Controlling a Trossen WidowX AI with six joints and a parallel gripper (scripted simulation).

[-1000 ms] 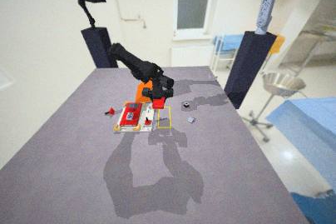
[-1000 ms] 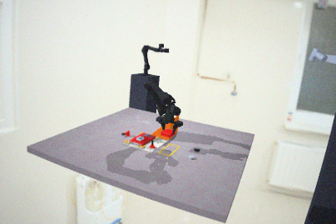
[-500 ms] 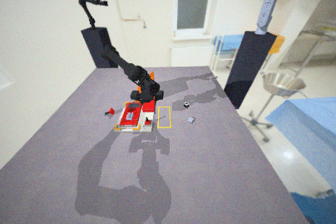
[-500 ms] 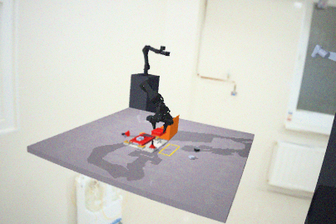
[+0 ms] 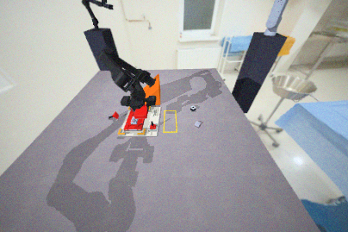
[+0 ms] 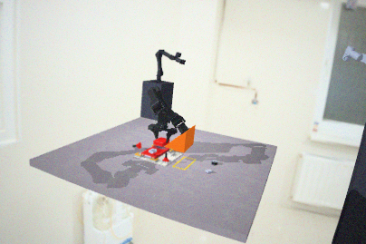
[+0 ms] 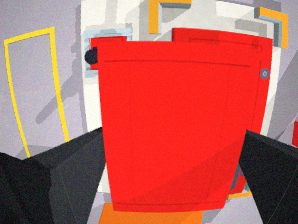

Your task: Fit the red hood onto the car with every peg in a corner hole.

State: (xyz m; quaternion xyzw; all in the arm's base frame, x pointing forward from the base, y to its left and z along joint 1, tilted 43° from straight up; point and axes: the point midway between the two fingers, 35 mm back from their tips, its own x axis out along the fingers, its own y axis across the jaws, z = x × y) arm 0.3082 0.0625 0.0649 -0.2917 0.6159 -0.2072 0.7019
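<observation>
Right now my gripper tip is 10 cm above the jig, 4 cm to the left of it and 2 cm past it. From my gripper tip the other things lie so: red hood right at my gripper tip; black-and-white wheel 32 cm to the left, 16 cm behind, 10 cm below.
</observation>
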